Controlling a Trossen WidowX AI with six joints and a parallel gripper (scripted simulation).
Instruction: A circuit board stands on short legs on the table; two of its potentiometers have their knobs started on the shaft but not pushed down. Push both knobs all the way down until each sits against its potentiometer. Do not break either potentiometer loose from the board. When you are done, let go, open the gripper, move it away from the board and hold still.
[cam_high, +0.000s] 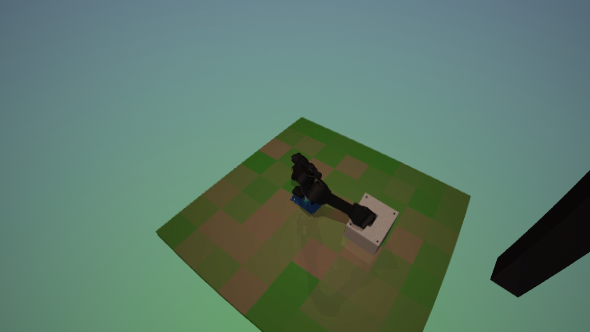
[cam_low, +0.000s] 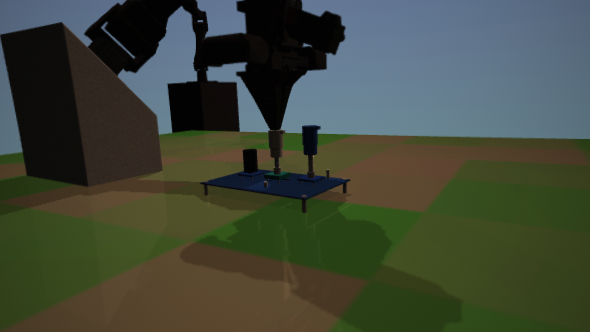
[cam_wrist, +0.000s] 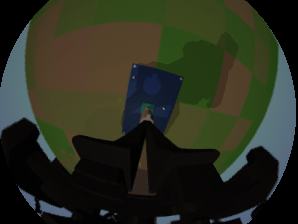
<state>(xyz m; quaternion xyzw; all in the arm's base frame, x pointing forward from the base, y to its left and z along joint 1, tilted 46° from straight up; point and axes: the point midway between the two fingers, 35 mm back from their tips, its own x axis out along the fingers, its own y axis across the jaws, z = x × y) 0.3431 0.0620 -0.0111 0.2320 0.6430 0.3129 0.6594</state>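
Right now my gripper tip is 5 cm short of the blue knob, 1 cm to the right of it and 1 cm above it.
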